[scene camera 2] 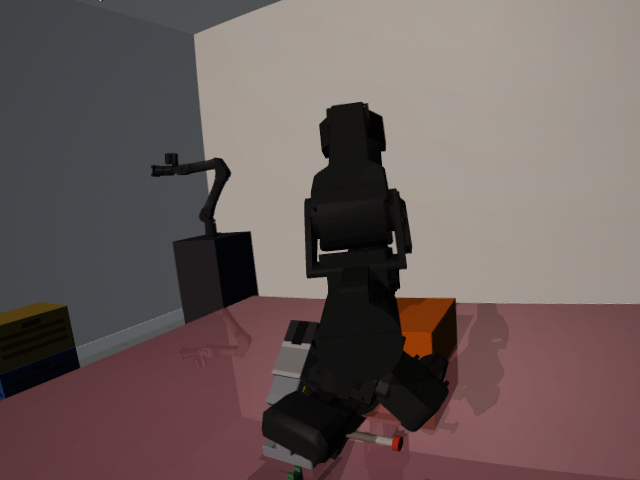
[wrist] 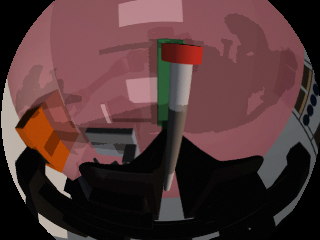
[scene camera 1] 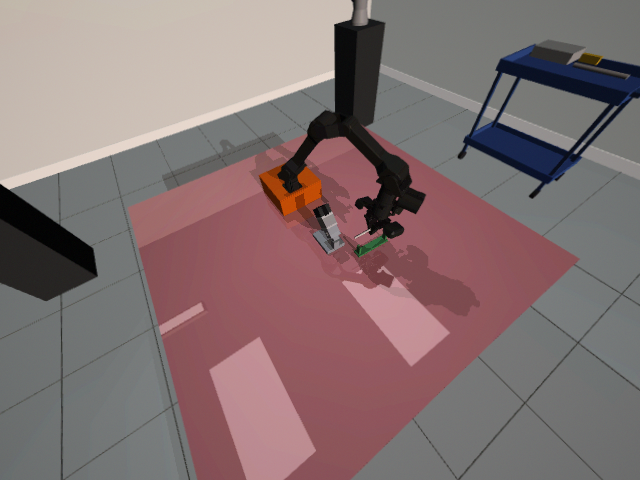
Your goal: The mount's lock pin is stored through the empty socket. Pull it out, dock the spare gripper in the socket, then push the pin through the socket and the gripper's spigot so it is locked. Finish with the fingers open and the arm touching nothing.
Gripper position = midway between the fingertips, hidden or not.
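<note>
Scene camera 2 shows the gripper (scene camera 2: 332,455) and a grey mount (scene camera 2: 281,386). The wrist view shows the gripper (wrist: 168,133) carrying a lock pin (wrist: 181,57), along with the mount (wrist: 122,142) and a green tray (wrist: 163,77). In scene camera 1 the gripper (scene camera 1: 370,234) is visible.
</note>
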